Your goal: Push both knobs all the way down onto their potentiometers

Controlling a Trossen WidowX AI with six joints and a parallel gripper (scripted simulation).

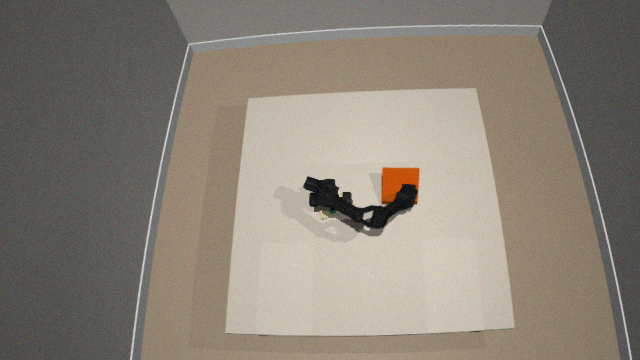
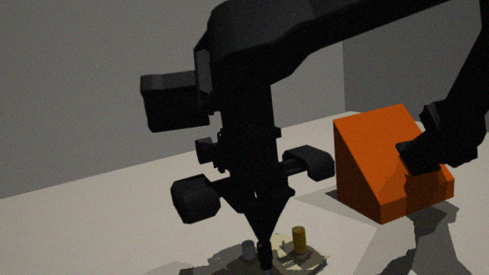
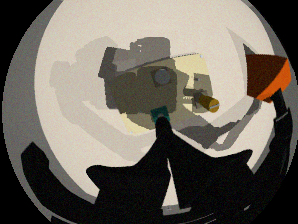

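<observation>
The black knob lies 1 cm below my gripper tip. Also, from my gripper tip: yellow knob (6 cm behind, 3 cm to the right, 3 cm below).
</observation>
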